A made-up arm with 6 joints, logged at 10 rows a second.
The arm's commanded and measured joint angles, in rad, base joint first. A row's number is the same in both.
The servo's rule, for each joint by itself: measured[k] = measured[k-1] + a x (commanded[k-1-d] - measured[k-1]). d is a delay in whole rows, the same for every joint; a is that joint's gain. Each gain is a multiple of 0.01, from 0.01 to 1. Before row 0 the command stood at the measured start. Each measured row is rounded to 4 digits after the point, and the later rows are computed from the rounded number. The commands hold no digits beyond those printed.
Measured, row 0:
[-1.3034, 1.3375, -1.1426, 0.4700, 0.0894, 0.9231]
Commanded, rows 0 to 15:
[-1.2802, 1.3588, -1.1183, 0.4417, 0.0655, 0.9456]
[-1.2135, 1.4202, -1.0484, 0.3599, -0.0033, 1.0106]
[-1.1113, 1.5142, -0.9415, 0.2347, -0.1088, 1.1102]
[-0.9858, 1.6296, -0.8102, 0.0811, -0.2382, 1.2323]
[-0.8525, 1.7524, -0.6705, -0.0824, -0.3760, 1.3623]
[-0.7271, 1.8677, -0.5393, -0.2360, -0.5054, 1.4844]
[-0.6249, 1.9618, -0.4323, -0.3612, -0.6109, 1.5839]
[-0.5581, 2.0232, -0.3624, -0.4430, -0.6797, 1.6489]
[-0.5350, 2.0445, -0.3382, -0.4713, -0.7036, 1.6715]
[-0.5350, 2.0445, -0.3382, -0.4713, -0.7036, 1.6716]
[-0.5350, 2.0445, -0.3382, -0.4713, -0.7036, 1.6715]
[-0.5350, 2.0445, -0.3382, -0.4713, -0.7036, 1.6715]
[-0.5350, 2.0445, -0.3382, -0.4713, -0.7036, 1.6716]
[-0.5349, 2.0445, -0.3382, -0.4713, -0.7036, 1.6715]
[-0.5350, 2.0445, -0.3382, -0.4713, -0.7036, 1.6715]
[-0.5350, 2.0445, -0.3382, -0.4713, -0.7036, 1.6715]
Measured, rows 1 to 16:
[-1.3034, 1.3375, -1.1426, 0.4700, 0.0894, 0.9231]
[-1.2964, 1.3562, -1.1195, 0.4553, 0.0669, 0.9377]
[-1.2715, 1.4125, -1.0520, 0.4057, 0.0009, 0.9851]
[-1.2234, 1.5020, -0.9470, 0.3168, -0.1022, 1.0664]
[-1.1521, 1.6143, -0.8170, 0.1942, -0.2300, 1.1742]
[-1.0622, 1.7358, -0.6778, 0.0504, -0.3672, 1.2965]
[-0.9617, 1.8519, -0.5462, -0.0985, -0.4971, 1.4186]
[-0.8607, 1.9486, -0.4380, -0.2351, -0.6041, 1.5260]
[-0.7699, 2.0142, -0.3662, -0.3432, -0.6752, 1.6059]
[-0.6994, 2.0409, -0.3396, -0.4098, -0.7019, 1.6485]
[-0.6501, 2.0441, -0.3383, -0.4418, -0.7035, 1.6635]
[-0.6156, 2.0445, -0.3382, -0.4571, -0.7036, 1.6687]
[-0.5914, 2.0445, -0.3382, -0.4645, -0.7036, 1.6705]
[-0.5745, 2.0445, -0.3382, -0.4680, -0.7036, 1.6712]
[-0.5626, 2.0445, -0.3382, -0.4697, -0.7036, 1.6714]
[-0.5543, 2.0445, -0.3382, -0.4705, -0.7036, 1.6715]
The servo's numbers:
d 1
a 0.30 0.88 0.95 0.52 0.94 0.65

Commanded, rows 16 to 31:
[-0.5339, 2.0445, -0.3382, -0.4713, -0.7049, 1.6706]
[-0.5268, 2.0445, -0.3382, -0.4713, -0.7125, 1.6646]
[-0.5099, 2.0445, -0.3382, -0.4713, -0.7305, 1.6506]
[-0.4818, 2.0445, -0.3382, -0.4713, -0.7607, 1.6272]
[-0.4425, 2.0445, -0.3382, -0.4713, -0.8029, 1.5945]
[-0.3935, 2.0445, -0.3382, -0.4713, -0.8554, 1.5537]
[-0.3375, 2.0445, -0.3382, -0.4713, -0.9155, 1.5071]
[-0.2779, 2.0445, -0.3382, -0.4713, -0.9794, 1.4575]
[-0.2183, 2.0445, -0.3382, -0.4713, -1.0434, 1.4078]
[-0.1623, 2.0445, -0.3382, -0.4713, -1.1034, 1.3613]
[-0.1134, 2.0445, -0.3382, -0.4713, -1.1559, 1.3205]
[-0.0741, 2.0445, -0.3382, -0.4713, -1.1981, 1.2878]
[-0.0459, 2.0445, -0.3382, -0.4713, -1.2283, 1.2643]
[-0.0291, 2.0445, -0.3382, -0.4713, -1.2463, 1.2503]
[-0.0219, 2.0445, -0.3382, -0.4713, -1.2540, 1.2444]
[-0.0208, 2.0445, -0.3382, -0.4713, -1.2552, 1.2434]
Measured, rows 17 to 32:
[-0.5485, 2.0445, -0.3382, -0.4709, -0.7036, 1.6715]
[-0.5441, 2.0445, -0.3382, -0.4711, -0.7048, 1.6709]
[-0.5389, 2.0445, -0.3382, -0.4712, -0.7120, 1.6668]
[-0.5302, 2.0445, -0.3382, -0.4713, -0.7294, 1.6563]
[-0.5157, 2.0445, -0.3382, -0.4713, -0.7588, 1.6374]
[-0.4937, 2.0445, -0.3382, -0.4713, -0.8003, 1.6095]
[-0.4636, 2.0445, -0.3382, -0.4713, -0.8521, 1.5732]
[-0.4258, 2.0445, -0.3382, -0.4713, -0.9117, 1.5302]
[-0.3814, 2.0445, -0.3382, -0.4713, -0.9753, 1.4829]
[-0.3325, 2.0445, -0.3382, -0.4713, -1.0393, 1.4341]
[-0.2814, 2.0445, -0.3382, -0.4713, -1.0996, 1.3868]
[-0.2310, 2.0445, -0.3382, -0.4713, -1.1525, 1.3437]
[-0.1839, 2.0445, -0.3382, -0.4713, -1.1954, 1.3074]
[-0.1425, 2.0445, -0.3382, -0.4713, -1.2263, 1.2794]
[-0.1085, 2.0445, -0.3382, -0.4713, -1.2451, 1.2605]
[-0.0825, 2.0445, -0.3382, -0.4713, -1.2535, 1.2500]

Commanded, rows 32 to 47:
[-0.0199, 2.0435, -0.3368, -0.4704, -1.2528, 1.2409]
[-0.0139, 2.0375, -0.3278, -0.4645, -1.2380, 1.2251]
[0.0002, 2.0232, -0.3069, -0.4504, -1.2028, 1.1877]
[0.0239, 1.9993, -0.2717, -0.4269, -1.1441, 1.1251]
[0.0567, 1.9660, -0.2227, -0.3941, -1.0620, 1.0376]
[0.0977, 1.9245, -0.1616, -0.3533, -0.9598, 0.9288]
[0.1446, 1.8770, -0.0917, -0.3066, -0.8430, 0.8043]
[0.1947, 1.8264, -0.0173, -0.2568, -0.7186, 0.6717]
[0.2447, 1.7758, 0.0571, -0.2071, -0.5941, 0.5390]
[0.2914, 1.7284, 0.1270, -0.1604, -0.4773, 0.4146]
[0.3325, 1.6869, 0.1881, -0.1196, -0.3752, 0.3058]
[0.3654, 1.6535, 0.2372, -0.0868, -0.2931, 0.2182]
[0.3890, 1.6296, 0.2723, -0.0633, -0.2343, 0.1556]
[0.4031, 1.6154, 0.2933, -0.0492, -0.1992, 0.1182]
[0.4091, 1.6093, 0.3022, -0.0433, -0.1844, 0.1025]
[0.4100, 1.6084, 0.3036, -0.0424, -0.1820, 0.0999]
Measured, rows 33 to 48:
[-0.0640, 2.0445, -0.3382, -0.4713, -1.2551, 1.2457]
[-0.0508, 2.0436, -0.3369, -0.4708, -1.2529, 1.2426]
[-0.0397, 2.0382, -0.3283, -0.4675, -1.2389, 1.2312]
[-0.0277, 2.0250, -0.3080, -0.4586, -1.2050, 1.2029]
[-0.0122, 2.0024, -0.2735, -0.4421, -1.1478, 1.1523]
[0.0085, 1.9704, -0.2252, -0.4171, -1.0671, 1.0777]
[0.0353, 1.9300, -0.1648, -0.3839, -0.9662, 0.9809]
[0.0681, 1.8834, -0.0954, -0.3437, -0.8504, 0.8661]
[0.1061, 1.8332, -0.0212, -0.2985, -0.7265, 0.7397]
[0.1477, 1.7827, 0.0532, -0.2510, -0.6020, 0.6092]
[0.1908, 1.7349, 0.1233, -0.2039, -0.4848, 0.4827]
[0.2333, 1.6927, 0.1849, -0.1601, -0.3818, 0.3677]
[0.2729, 1.6582, 0.2346, -0.1220, -0.2984, 0.2705]
[0.3077, 1.6330, 0.2704, -0.0915, -0.2381, 0.1958]
[0.3363, 1.6175, 0.2922, -0.0695, -0.2015, 0.1454]
[0.3581, 1.6103, 0.3017, -0.0559, -0.1854, 0.1175]

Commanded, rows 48 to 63:
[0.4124, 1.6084, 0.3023, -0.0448, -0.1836, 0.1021]
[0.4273, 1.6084, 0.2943, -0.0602, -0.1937, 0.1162]
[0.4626, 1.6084, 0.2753, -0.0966, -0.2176, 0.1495]
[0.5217, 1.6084, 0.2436, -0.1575, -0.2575, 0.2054]
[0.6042, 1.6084, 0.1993, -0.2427, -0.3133, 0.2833]
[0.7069, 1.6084, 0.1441, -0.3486, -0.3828, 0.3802]
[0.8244, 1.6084, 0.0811, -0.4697, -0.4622, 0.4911]
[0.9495, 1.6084, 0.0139, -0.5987, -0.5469, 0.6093]
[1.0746, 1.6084, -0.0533, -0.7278, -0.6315, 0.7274]
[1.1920, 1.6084, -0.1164, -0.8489, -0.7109, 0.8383]
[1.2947, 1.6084, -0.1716, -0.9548, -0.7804, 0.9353]
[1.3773, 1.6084, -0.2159, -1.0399, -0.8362, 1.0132]
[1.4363, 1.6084, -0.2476, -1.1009, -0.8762, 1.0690]
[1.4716, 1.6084, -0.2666, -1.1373, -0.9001, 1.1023]
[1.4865, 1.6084, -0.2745, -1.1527, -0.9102, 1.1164]
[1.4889, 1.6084, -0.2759, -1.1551, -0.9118, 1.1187]
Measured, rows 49 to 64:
[0.3737, 1.6086, 0.3035, -0.0489, -0.1822, 0.1061]
[0.3853, 1.6084, 0.3024, -0.0468, -0.1835, 0.1035]
[0.3979, 1.6084, 0.2947, -0.0538, -0.1931, 0.1118]
[0.4173, 1.6084, 0.2763, -0.0761, -0.2161, 0.1363]
[0.4486, 1.6084, 0.2452, -0.1184, -0.2550, 0.1812]
[0.4953, 1.6084, 0.2016, -0.1830, -0.3098, 0.2476]
[0.5588, 1.6084, 0.1470, -0.2691, -0.3784, 0.3338]
[0.6385, 1.6084, 0.0844, -0.3734, -0.4572, 0.4360]
[0.7318, 1.6084, 0.0174, -0.4906, -0.5415, 0.5486]
[0.8346, 1.6084, -0.0498, -0.6139, -0.6261, 0.6648]
[0.9418, 1.6084, -0.1131, -0.7361, -0.7058, 0.7776]
[1.0477, 1.6084, -0.1687, -0.8498, -0.7759, 0.8801]
[1.1466, 1.6084, -0.2135, -0.9487, -0.8326, 0.9666]
[1.2335, 1.6084, -0.2459, -1.0278, -0.8736, 1.0332]
[1.3049, 1.6084, -0.2656, -1.0847, -0.8985, 1.0781]
[1.3594, 1.6084, -0.2741, -1.1201, -0.9095, 1.1030]

